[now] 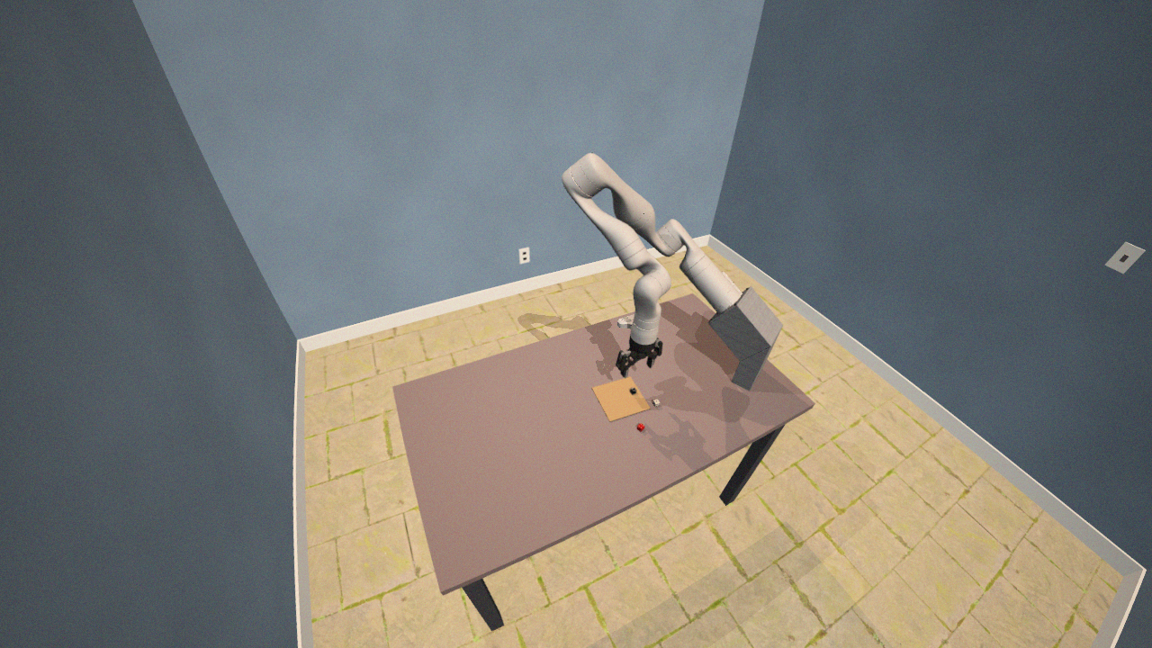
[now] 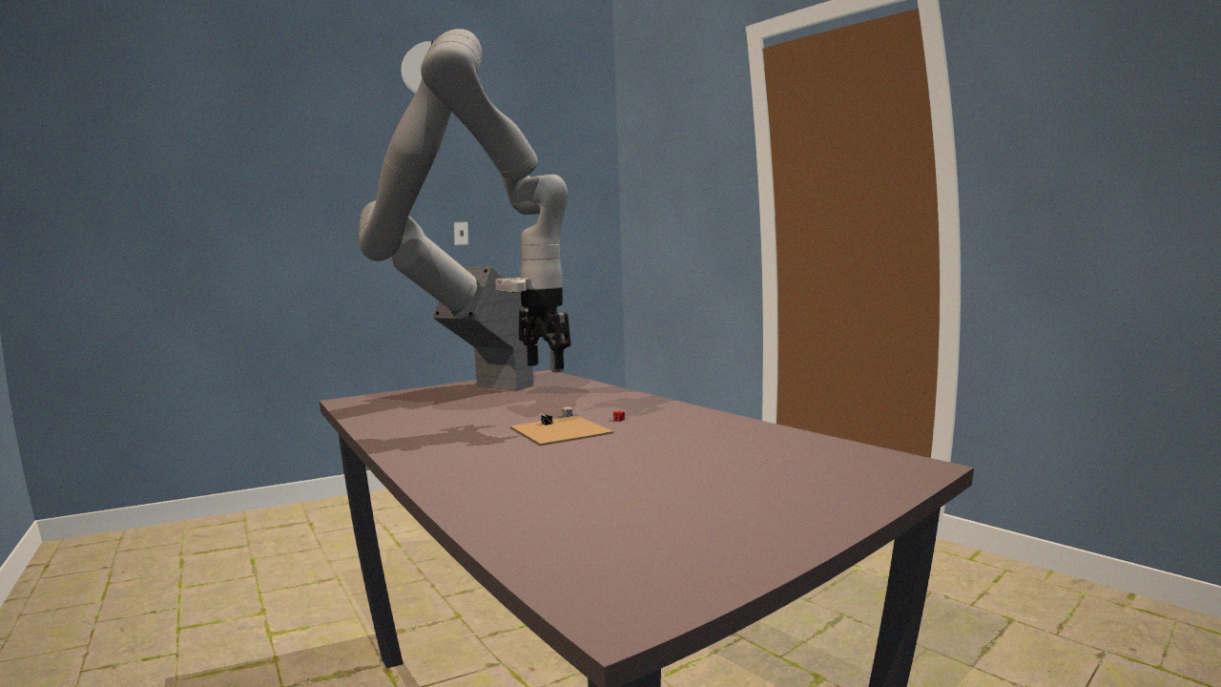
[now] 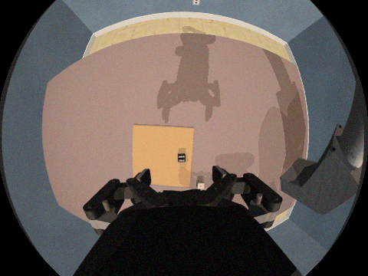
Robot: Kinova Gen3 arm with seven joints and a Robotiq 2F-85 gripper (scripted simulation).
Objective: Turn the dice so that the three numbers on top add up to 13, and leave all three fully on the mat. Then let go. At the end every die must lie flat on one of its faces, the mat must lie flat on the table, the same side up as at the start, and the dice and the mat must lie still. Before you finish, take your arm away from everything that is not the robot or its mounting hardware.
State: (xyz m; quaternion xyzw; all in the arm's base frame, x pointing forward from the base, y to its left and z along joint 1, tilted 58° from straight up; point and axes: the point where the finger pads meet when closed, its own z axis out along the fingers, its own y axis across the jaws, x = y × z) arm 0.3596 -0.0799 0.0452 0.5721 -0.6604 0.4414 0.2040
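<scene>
Now: hand 110 mm to the right of the red die, 110 mm above it and 80 mm short of it. Also, from my hand: tan mat: 110 mm below, 40 mm ahead, 10 mm to the right.
</scene>
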